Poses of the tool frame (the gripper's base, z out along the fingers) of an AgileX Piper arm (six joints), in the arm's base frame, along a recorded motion.
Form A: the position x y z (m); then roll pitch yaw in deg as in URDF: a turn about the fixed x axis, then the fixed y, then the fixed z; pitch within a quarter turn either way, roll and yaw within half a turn.
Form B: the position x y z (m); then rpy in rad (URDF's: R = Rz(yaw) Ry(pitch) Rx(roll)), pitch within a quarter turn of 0, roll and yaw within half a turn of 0. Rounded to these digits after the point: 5 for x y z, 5 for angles.
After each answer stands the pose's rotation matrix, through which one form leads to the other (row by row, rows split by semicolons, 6 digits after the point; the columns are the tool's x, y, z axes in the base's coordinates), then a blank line. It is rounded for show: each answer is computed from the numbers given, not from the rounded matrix.
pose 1, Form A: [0.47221 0.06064 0.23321 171.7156 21.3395 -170.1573]
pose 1, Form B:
[0.47221 0.06064 0.23321 2.99700 0.37244 -2.96981]
-0.917730 -0.220821 0.330165; -0.159224 0.966036 0.203522; -0.363893 0.134208 -0.921721

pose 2, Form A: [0.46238 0.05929 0.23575 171.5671 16.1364 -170.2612]
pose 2, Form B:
[0.46238 0.05929 0.23575 2.99441 0.28163 -2.97162]
-0.946760 -0.207499 0.246151; -0.162493 0.968039 0.191042; -0.277925 0.140873 -0.950217

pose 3, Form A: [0.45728 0.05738 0.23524 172.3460 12.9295 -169.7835]
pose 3, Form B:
[0.45728 0.05738 0.23524 3.00801 0.22566 -2.96328]
-0.959193 -0.205117 0.194619; -0.172871 0.970090 0.170412; -0.223752 0.129814 -0.965962

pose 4, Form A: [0.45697 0.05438 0.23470 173.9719 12.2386 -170.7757]
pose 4, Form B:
[0.45697 0.05438 0.23470 3.03638 0.21360 -2.98060]
-0.964636 -0.181387 0.191251; -0.156657 0.978042 0.137451; -0.211983 0.102630 -0.971869

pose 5, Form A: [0.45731 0.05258 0.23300 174.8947 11.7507 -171.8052]
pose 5, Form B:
[0.45731 0.05258 0.23300 3.05249 0.20509 -2.99857]
-0.969046 -0.159911 0.188091; -0.139552 0.983279 0.116991; -0.203654 0.087122 -0.975159

